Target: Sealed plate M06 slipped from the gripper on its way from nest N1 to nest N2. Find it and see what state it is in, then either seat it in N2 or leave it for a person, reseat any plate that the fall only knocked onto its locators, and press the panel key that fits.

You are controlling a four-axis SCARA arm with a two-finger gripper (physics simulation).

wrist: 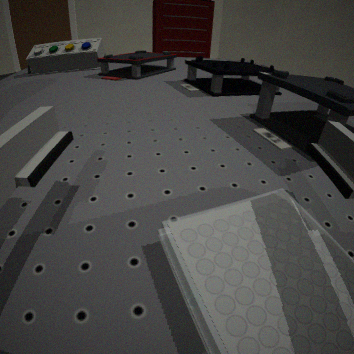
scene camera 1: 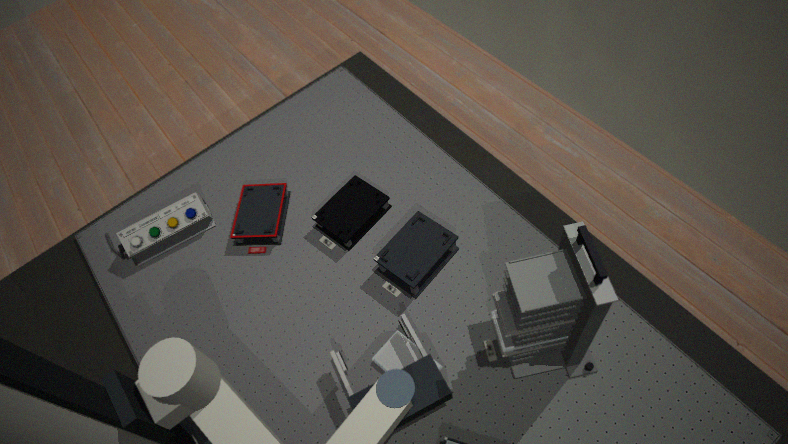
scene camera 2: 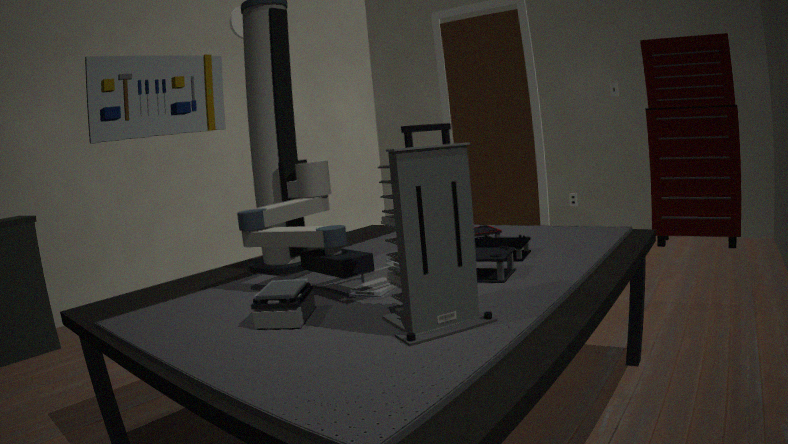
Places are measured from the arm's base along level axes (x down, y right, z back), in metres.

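Pixels of known places: gripper, fingertip midpoint: (wrist: 193, 123) (scene camera 1: 368, 334) (scene camera 2: 389, 260); arm's base, link origin: (scene camera 2: 286, 265).
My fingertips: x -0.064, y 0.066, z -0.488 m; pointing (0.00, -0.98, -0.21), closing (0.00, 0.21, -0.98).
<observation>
For each thing: its top centre in the pictures, then the offset to it from my fingertips. "*": a spot on its surface instead.
- grey nest N1, top centre: (wrist: 337, 83) (scene camera 1: 415, 246) (scene camera 2: 477, 250) dz -0.208, dx -0.015, dy -0.090 m
- black nest, top centre: (wrist: 235, 59) (scene camera 1: 349, 204) (scene camera 2: 499, 238) dz -0.165, dx -0.003, dy -0.298 m
- key panel, top centre: (scene camera 1: 157, 217) (wrist: 63, 40) dz +0.227, dx -0.033, dy -0.591 m
- red-rimmed nest, top centre: (scene camera 1: 258, 208) (wrist: 138, 52) (scene camera 2: 472, 229) dz +0.014, dx +0.005, dy -0.460 m
- low grey device, surface spot: (scene camera 2: 278, 317) * dz -0.029, dx +0.024, dy +0.404 m
A pale, clear-edged plate (scene camera 1: 392, 352) (scene camera 2: 374, 286) (wrist: 240, 265) lies on the perforated table top, its round well pattern facing up; its full outline is cut off in the wrist view and no identifying mark is legible. My gripper (scene camera 1: 377, 351) (wrist: 193, 123) is open and empty, its fingers wide apart over the plate's near area; the gripper body hides part of the plate in scene camera 1. The grey nest N1 (scene camera 1: 417, 248) (wrist: 310, 92) and the black nest (scene camera 1: 351, 211) (wrist: 230, 68) beside it bear no plate. The key panel (scene camera 1: 165, 227) (wrist: 65, 57) has white, green, yellow and blue keys.
A red-rimmed nest (scene camera 1: 259, 209) (wrist: 137, 57) stands between the panel and the black nest. A tall rack (scene camera 1: 591, 314) (scene camera 2: 438, 231) with stacked shelves stands right of N1. A low grey device (scene camera 2: 278, 317) with a dark top stands on the table left of the rack.
</observation>
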